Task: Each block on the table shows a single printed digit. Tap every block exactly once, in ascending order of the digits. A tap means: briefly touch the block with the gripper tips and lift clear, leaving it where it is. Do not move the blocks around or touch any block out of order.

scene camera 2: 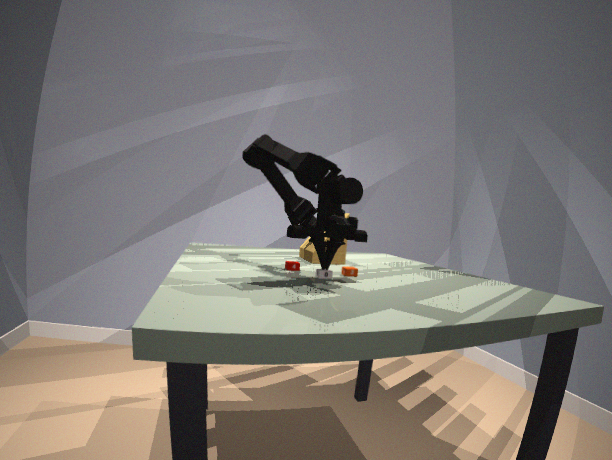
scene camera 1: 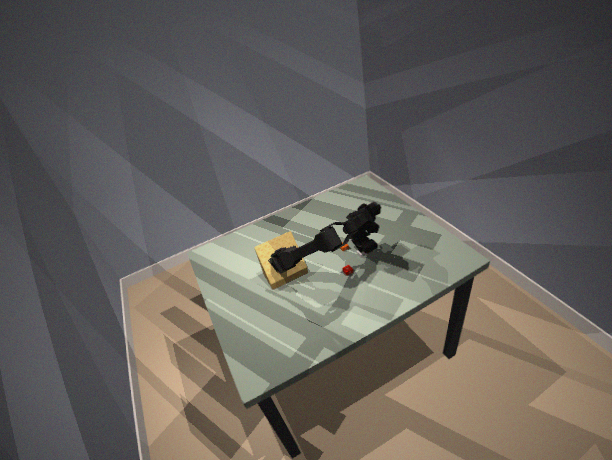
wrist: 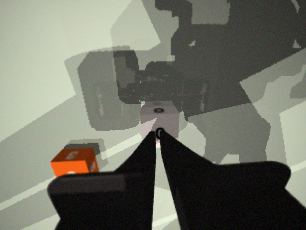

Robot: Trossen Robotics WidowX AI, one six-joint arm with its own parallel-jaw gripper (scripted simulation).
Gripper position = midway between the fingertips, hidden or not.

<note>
In view: my gripper [scene camera 2: 324, 269], a white block [wrist: 166, 118] and an orange block [wrist: 66, 161].
My gripper is seen too in the wrist view [wrist: 157, 135].
</note>
